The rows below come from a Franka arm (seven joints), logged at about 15 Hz.
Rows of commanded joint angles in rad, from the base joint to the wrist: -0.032, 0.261, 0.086, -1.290, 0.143, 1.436, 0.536; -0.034, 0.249, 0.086, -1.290, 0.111, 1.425, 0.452; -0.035, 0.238, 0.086, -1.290, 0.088, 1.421, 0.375; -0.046, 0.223, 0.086, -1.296, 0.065, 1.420, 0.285; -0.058, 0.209, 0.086, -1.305, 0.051, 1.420, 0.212; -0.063, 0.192, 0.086, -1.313, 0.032, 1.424, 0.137; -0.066, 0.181, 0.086, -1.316, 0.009, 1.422, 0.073; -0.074, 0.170, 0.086, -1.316, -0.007, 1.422, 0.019; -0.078, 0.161, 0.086, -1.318, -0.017, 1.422, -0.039; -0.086, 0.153, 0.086, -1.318, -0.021, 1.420, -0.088; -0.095, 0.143, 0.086, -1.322, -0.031, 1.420, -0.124
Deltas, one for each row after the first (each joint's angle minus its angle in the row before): -0.002, -0.012, 0.000, 0.000, -0.032, -0.011, -0.084; -0.001, -0.011, 0.000, 0.000, -0.023, -0.004, -0.077; -0.011, -0.015, 0.000, -0.006, -0.023, -0.001, -0.090; -0.012, -0.014, 0.000, -0.009, -0.014, 0.000, -0.073; -0.005, -0.017, 0.000, -0.008, -0.019, 0.004, -0.075; -0.003, -0.011, 0.000, -0.003, -0.023, -0.002, -0.064; -0.008, -0.011, 0.000, 0.000, -0.016, 0.000, -0.054; -0.004, -0.009, 0.000, -0.002, -0.010, 0.000, -0.058; -0.008, -0.008, 0.000, 0.000, -0.004, -0.002, -0.049; -0.009, -0.010, 0.000, -0.004, -0.010, 0.000, -0.036
